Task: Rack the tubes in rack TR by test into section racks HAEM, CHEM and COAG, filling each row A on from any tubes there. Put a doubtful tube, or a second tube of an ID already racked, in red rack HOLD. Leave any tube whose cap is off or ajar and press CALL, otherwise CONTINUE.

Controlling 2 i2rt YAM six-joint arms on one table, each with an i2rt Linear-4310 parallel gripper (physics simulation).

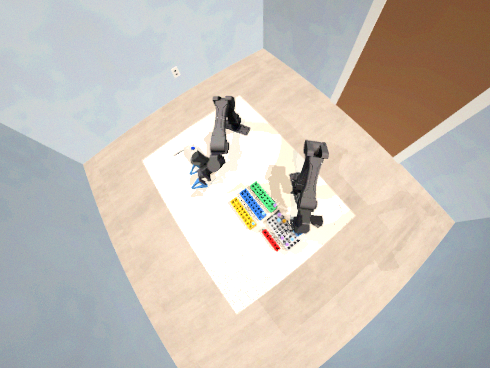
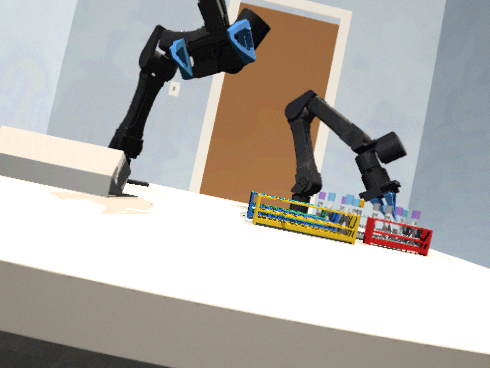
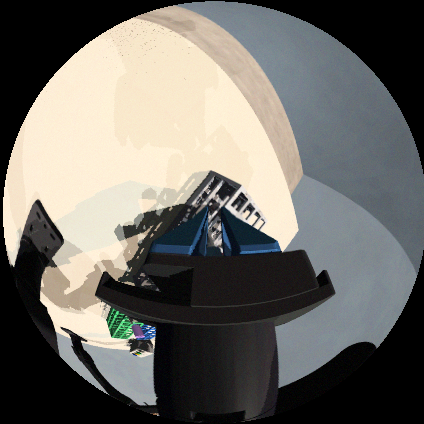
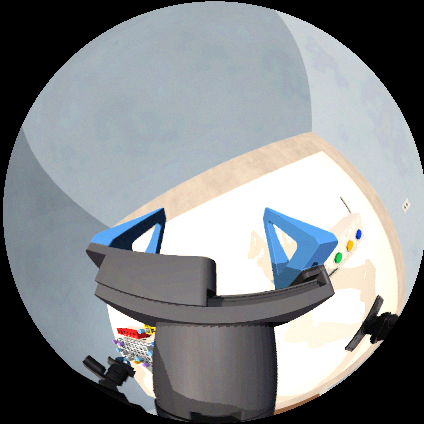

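Pixels of known places: left gripper, fingertip midpoint: (image 1: 297, 235) (image 3: 214, 211) (image 4: 127, 356); right gripper, fingertip midpoint: (image 1: 190, 181) (image 2: 198, 44) (image 4: 213, 212); left arm's base, origin of the base link: (image 1: 298, 188); right arm's base, origin of the base link: (image 1: 236, 127).
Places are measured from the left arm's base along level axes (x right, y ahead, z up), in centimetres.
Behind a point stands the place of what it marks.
Note:
The grey rack TR (image 1: 276, 223) (image 3: 241, 199) @(x -32.6, y 10.6, z 3.5 cm) holds several capped tubes. It stands beside the red rack HOLD (image 1: 270, 239) @(x -27.4, y 23.0, z 0.8 cm) (image 2: 395, 234). The green (image 1: 262, 196) @(x -1.6, y 22.9, z 1.4 cm), blue (image 1: 251, 204) @(x -5.2, y 30.3, z 1.2 cm) (image 2: 251, 204) @(x 1.7, y 36.1, z 3.1 cm) and yellow (image 1: 242, 213) (image 2: 302, 223) section racks lie side by side. My left gripper (image 1: 295, 230) @(x -27.9, y 8.1, z 5.4 cm) (image 2: 387, 204) (image 3: 213, 211) @(x -27.9, y 8.1, z 5.4 cm) is over rack TR, shut on a tube (image 3: 215, 233) (image 2: 384, 209) with a light-blue cap. The tube's lower part is hidden among the others. My right gripper (image 1: 199, 177) @(x 6.1, y 58.0, z 26.5 cm) (image 2: 211, 51) @(x 6.1, y 58.0, z 26.5 cm) (image 4: 213, 213) @(x 6.1, y 58.0, z 26.5 cm) is open and empty, high above the table near the button box.
A white button box (image 1: 189, 150) @(x 35.6, y 64.1, z 7.8 cm) (image 2: 90, 166) @(x 22.0, y 60.2, z 4.6 cm) (image 4: 347, 245) @(x 32.3, y 59.5, z 7.0 cm) with green, yellow and blue buttons lies at the far side of the table. A purple-capped tube (image 3: 137, 330) @(x -10.1, y 16.9, z 8.5 cm) stands in the green rack. A brown door is behind.

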